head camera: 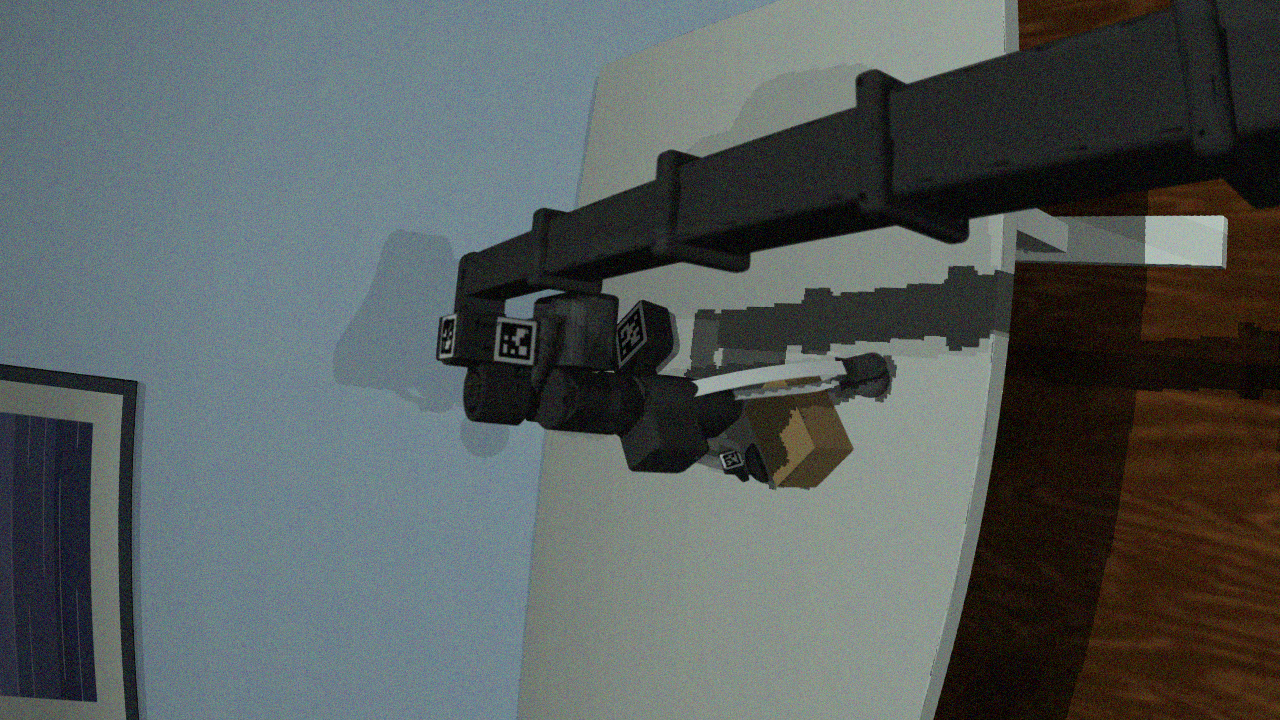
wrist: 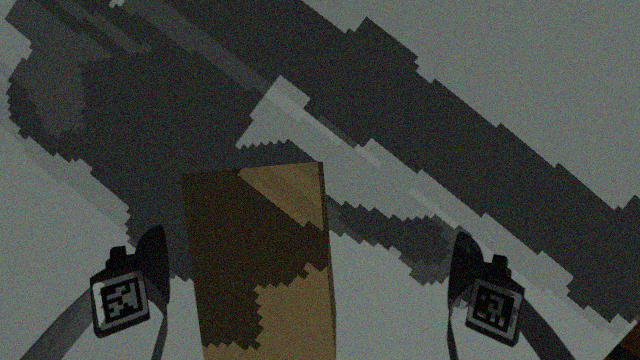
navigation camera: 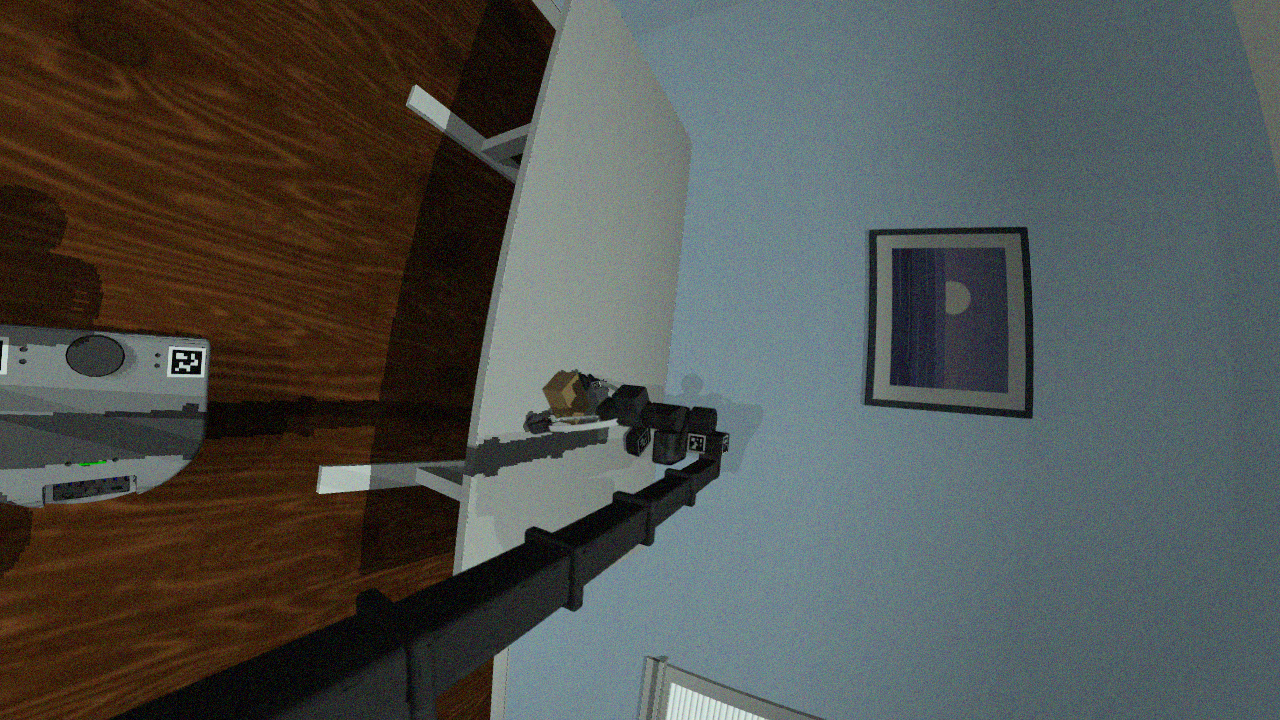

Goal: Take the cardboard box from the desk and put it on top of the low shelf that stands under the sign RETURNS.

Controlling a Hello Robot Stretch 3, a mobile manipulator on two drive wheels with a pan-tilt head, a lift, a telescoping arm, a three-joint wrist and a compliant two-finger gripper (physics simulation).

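Where they show: gripper, fingertip midpoint: (head camera: 824, 423) (navigation camera: 555, 400); robot's base, link origin: (navigation camera: 98, 353).
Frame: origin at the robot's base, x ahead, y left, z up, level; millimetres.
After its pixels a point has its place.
The brown cardboard box (head camera: 827, 438) @(y -613, x -8, z 749 mm) (navigation camera: 562, 391) @(y -610, x 1, z 770 mm) (wrist: 260, 250) rests on the white desk (head camera: 760, 608) @(y -716, x 167, z 720 mm) (navigation camera: 590, 223) @(y -722, x 384, z 720 mm) (wrist: 550, 75), partly in the arm's shadow. My gripper (head camera: 811, 419) @(y -638, x -23, z 730 mm) (navigation camera: 562, 401) @(y -638, x -23, z 730 mm) (wrist: 310, 257) @(y -638, x -23, z 730 mm) is open above the desk, pointing down. In the wrist view the box lies between the two spread fingers, nearer the left one, with a gap on each side, wider on the right. Its lower end runs out of that view. In the head view one fingertip is at the box's upper side and the other at its lower left. The low shelf and the RETURNS sign do not show.
My telescoping arm (head camera: 769, 170) @(y -310, x -107, z 1079 mm) (navigation camera: 501, 577) @(y -185, x -84, z 1066 mm) reaches over the desk towards the blue wall (head camera: 313, 134) @(y -1250, x -385, z 1133 mm) (navigation camera: 805, 134) @(y -1363, x 939, z 1148 mm). A framed picture (head camera: 44, 555) @(y -1282, x 254, z 1488 mm) (navigation camera: 948, 331) @(y -1279, x 224, z 1573 mm) hangs there. White desk legs (head camera: 1186, 241) (navigation camera: 344, 479) stand on the wood floor. My base (navigation camera: 152, 380) @(y -79, x -39, z 159 mm) shows at the navigation view's left.
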